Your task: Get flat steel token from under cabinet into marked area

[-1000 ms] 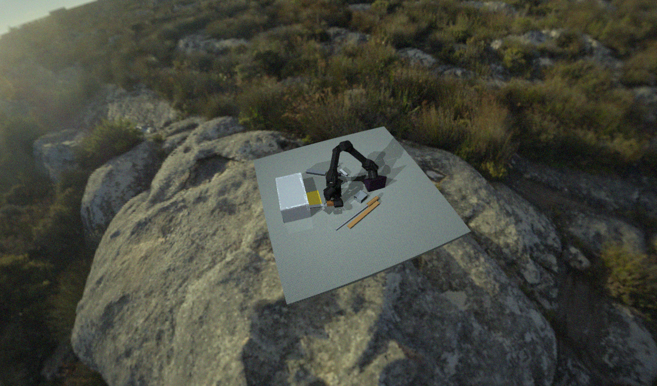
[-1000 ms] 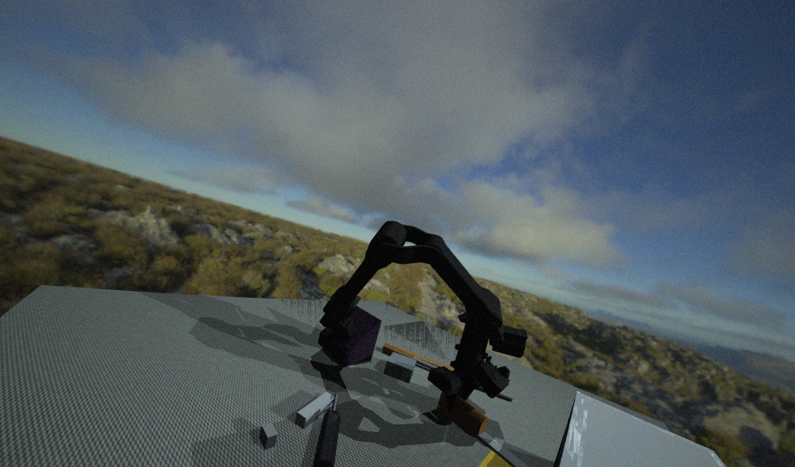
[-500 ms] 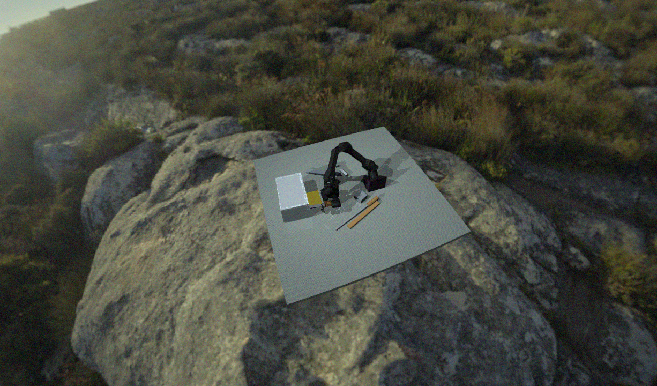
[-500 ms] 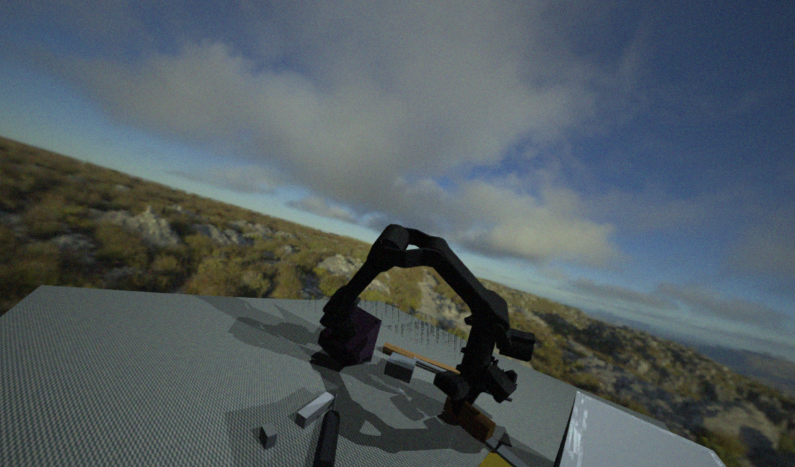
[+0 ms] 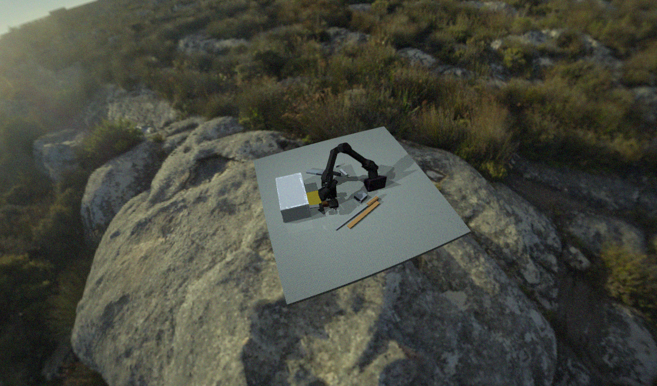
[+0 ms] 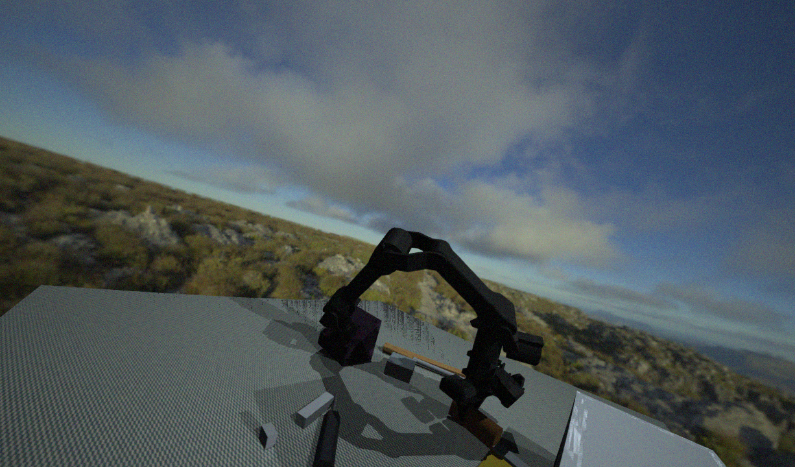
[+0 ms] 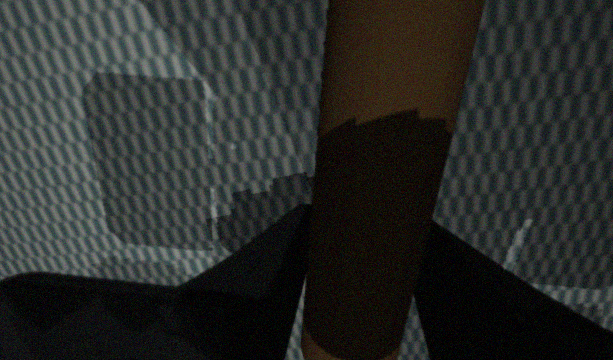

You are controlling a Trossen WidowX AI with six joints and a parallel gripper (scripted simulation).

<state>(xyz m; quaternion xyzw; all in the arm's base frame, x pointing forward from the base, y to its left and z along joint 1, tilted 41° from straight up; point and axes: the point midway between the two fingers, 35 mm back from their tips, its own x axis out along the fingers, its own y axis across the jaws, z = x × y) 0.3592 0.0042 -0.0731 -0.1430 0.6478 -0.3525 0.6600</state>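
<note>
My gripper tip is 21 cm past the grey block, 3 cm to the right of it and 1 cm below it. Round my gripper tip: grey bar 25 cm to the right, 20 cm behind; small grey cube 34 cm to the right, 19 cm behind; wooden stick 18 cm to the left, 16 cm behind.
</note>
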